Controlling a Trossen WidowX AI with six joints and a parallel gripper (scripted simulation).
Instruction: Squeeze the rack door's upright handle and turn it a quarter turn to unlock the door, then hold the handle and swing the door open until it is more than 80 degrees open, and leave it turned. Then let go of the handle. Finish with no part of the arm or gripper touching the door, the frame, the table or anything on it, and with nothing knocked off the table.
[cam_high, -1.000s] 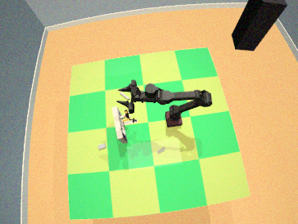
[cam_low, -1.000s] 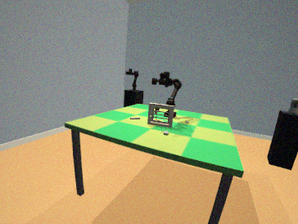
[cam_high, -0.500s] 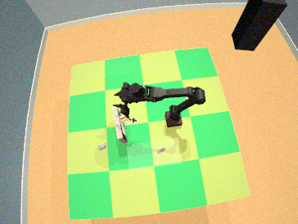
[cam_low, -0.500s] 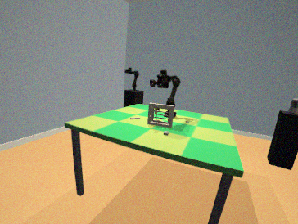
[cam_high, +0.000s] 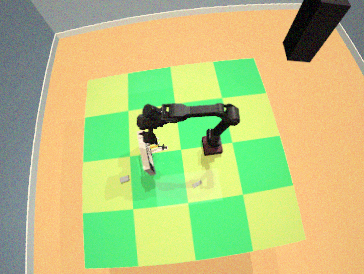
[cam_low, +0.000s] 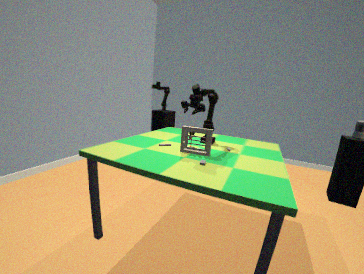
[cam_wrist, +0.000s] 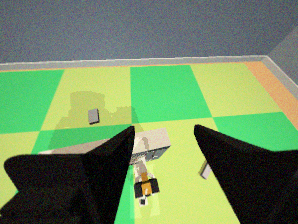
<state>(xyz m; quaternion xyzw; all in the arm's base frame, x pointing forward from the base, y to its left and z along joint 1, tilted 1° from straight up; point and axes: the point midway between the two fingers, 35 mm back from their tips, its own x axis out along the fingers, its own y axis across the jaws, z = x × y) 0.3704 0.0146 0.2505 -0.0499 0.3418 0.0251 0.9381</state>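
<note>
The door handle is 17 cm below my gripper tip, 7 cm behind it and 1 cm to the left of it.
</note>
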